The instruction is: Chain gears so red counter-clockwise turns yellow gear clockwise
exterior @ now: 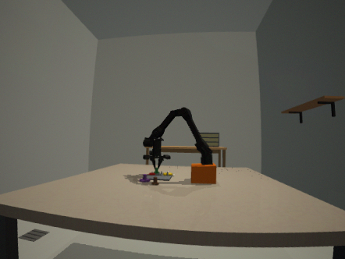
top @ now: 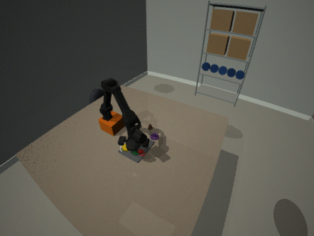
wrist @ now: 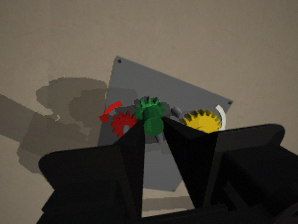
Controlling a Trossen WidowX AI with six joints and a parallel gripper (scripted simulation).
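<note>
My gripper tip is now 3 cm short of the red gear, 3 cm to the right of it and 3 cm above it. From my gripper tip the other things lie so: red arrow 5 cm ahead, 1 cm to the left, 3 cm below; green gear 1 cm below; yellow gear 8 cm behind, 1 cm to the left, 3 cm below.
</note>
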